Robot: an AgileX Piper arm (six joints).
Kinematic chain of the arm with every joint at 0, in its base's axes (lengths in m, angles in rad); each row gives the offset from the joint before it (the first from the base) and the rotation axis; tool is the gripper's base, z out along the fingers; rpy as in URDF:
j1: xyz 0 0 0.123 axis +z
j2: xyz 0 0 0 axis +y
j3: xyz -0.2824 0 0.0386 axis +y
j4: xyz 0.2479 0 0.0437 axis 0.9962 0 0.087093
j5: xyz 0 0 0 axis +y
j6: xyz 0.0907 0 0.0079 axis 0.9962 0 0.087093
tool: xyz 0 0 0 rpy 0 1.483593 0
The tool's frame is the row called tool.
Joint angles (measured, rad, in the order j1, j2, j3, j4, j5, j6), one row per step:
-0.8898, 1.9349, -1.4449, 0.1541, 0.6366, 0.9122
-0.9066, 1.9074, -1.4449, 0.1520, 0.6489, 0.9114
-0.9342, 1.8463, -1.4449, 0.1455, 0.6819, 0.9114
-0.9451, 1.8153, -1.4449, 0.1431, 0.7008, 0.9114
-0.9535, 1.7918, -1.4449, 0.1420, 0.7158, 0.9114
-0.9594, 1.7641, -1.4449, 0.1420, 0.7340, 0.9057
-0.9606, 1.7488, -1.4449, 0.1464, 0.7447, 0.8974
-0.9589, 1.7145, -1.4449, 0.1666, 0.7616, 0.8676
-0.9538, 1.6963, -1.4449, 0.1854, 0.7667, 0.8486
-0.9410, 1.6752, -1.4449, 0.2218, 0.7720, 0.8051
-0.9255, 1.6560, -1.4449, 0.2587, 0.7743, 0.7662
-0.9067, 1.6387, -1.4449, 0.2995, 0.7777, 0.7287
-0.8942, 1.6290, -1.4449, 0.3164, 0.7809, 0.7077
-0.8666, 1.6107, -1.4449, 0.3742, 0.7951, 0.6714
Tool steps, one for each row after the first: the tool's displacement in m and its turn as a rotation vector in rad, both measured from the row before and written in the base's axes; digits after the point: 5 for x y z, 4 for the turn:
-0.00773, -0.00160, 0.01098, -0.0131, -0.0083, -0.0136
-0.01483, 0.00062, 0.02366, -0.0254, -0.0137, -0.0208
-0.00679, 0.00188, 0.01164, -0.0108, -0.0060, -0.0076
-0.00527, 0.00172, 0.00866, -0.0073, -0.0046, -0.0061
-0.00498, 0.00332, 0.01004, -0.0098, -0.0038, 0.0013
-0.00195, 0.00261, 0.00548, -0.0046, -0.0031, 0.0061
-0.00237, 0.00700, 0.01257, -0.0153, -0.0144, 0.0243
0.00047, 0.00483, 0.00687, -0.0084, -0.0150, 0.0179
0.00321, 0.00779, 0.00813, -0.0122, -0.0208, 0.0424
0.00407, 0.00810, 0.00759, -0.0114, -0.0240, 0.0410
0.00510, 0.00896, 0.00691, -0.0065, -0.0264, 0.0432
0.00292, 0.00545, 0.00370, -0.0066, -0.0096, 0.0273
0.00723, 0.01297, 0.00712, 0.0115, -0.0354, 0.0537

